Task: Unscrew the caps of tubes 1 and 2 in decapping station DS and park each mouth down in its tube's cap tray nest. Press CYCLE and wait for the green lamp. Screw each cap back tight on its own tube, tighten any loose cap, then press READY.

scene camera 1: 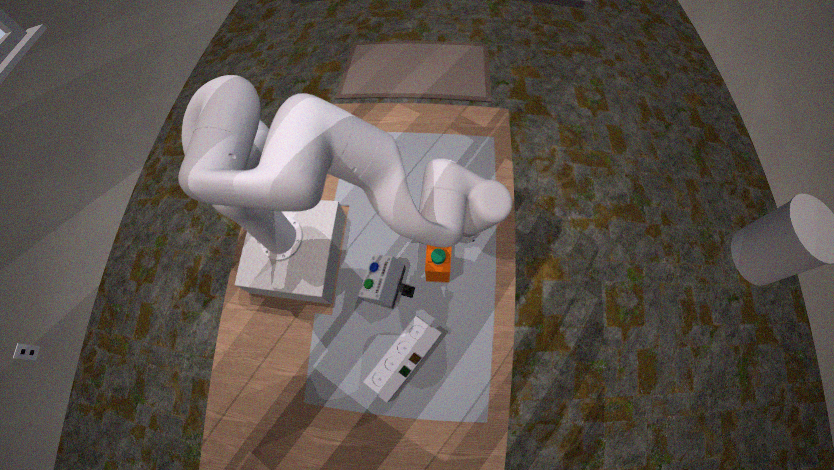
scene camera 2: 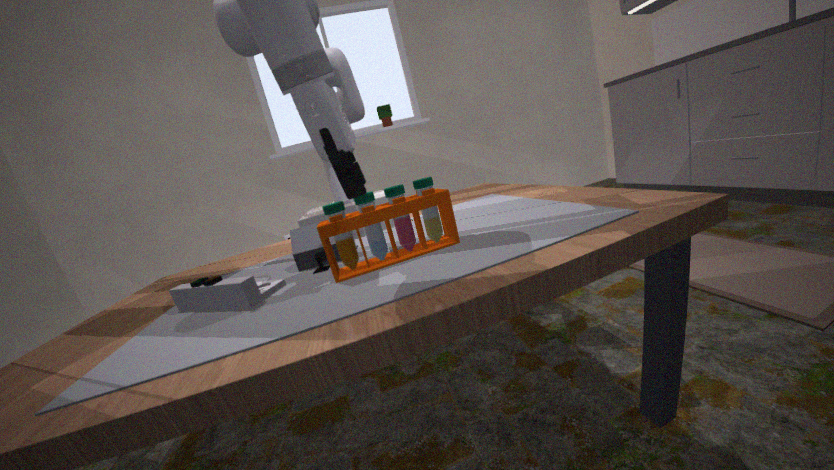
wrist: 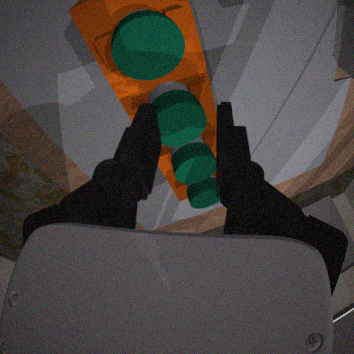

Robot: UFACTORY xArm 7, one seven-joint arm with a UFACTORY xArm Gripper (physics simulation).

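Places are measured from the arm's base along level axes (x right, y ahead, z up), in centimetres.
Pixels of known places: gripper, fingertip midpoint: (scene camera 2: 357,190) (wrist: 186,123); arm's base at its link origin: (scene camera 1: 281,238) (scene camera 2: 350,201).
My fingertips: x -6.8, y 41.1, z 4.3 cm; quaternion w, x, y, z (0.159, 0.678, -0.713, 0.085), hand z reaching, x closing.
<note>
Ahead of a thing's pixels: the offset from my fingertips to its top centre. "spot": to the spot under its first point. Level surfaces: height alone.
An orange rack @(dx -3.3, dy +0.0, dz -2.7 cm) (scene camera 1: 437,273) (scene camera 2: 449,217) (wrist: 125,90) holds upright tubes with amber @(dx +4.4, dy +1.0, dz -1.1 cm) (scene camera 2: 347,251), blue @(dx -0.7, dy +0.3, dz -1.1 cm) (scene camera 2: 376,240), pink @(dx -5.9, dy -0.3, dz -1.1 cm) (scene camera 2: 405,233) and yellow @(dx -11.0, dy -1.0, dz -1.1 cm) (scene camera 2: 433,224) contents. Each has a green cap on; tube numbers are not readable. My gripper (wrist: 186,123) is partly open and empty. In the wrist view its fingertips stand either side of the second green cap @(dx -0.7, dy +0.3, dz -0.7 cm) (wrist: 181,120), above it; the nearest cap @(dx +4.4, dy +1.0, dz -0.9 cm) (wrist: 148,45) lies beyond the tips. In scene camera 2 the gripper is just behind the blue tube's cap @(spot: dx -0.8, dy +2.1, dz -1.5 cm) (scene camera 2: 364,199). A white block @(dx +29.5, dy -3.2, dz -7.7 cm) (scene camera 1: 395,367) (scene camera 2: 215,296) has several round marks and two dark squares.
A grey box @(dx +11.1, dy -12.3, dz -4.6 cm) (scene camera 1: 388,283) with a blue button @(dx +8.7, dy -14.3, dz -5.5 cm) (scene camera 1: 374,266) and a green button @(dx +13.2, dy -14.7, dz -5.5 cm) (scene camera 1: 368,283) stands left of the rack in scene camera 1. A small black block @(spot: dx +11.8, dy -5.6, dz -11.2 cm) (scene camera 1: 407,290) is beside it. The grey mat @(dz -13.0 cm) (scene camera 1: 466,373) lies on the wooden table @(dz -13.3 cm) (scene camera 1: 256,402).
</note>
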